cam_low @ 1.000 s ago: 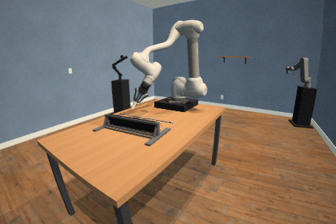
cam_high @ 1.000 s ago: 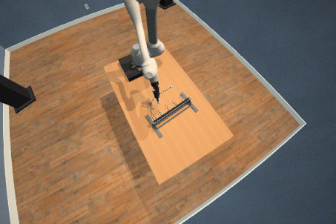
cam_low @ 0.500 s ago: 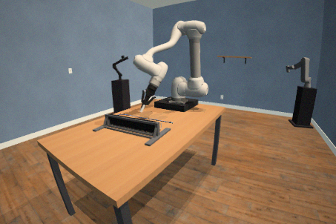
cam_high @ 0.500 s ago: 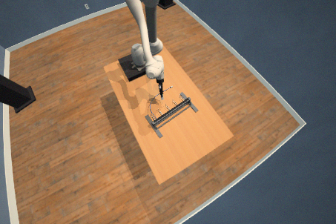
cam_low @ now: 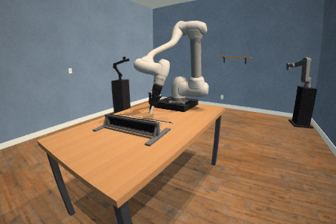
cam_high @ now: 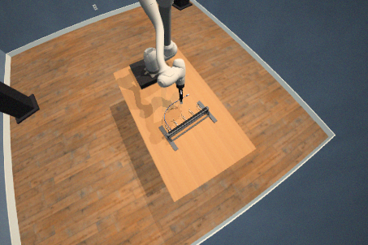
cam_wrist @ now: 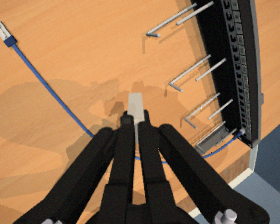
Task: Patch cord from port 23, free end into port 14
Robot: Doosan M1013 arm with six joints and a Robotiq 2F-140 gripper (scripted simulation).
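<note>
The free end of patch cord is 6 cm behind my hand, 16 cm to the left of it and 11 cm below it.
</note>
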